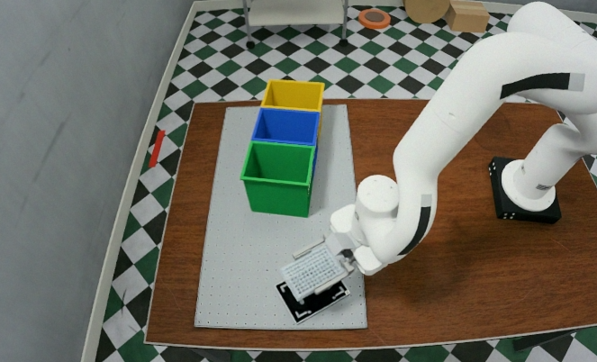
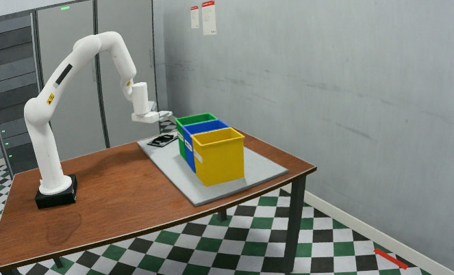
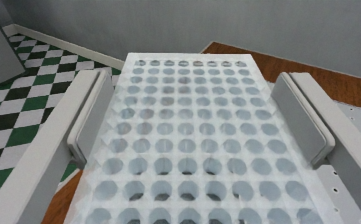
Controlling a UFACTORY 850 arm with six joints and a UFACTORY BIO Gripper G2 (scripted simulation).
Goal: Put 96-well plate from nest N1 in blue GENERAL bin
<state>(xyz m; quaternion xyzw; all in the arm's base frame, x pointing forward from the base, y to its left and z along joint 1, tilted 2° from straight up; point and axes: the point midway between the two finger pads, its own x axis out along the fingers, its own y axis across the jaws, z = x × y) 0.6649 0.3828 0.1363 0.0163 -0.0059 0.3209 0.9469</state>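
Right now the blue bin is 41 cm to the right of my hand, 12 cm ahead of it and 7 cm below it. From my hand the other things lie so: white 96-well plate (1 cm below); black plate nest (16 cm below); green bin (28 cm to the right, 12 cm ahead, 7 cm below).
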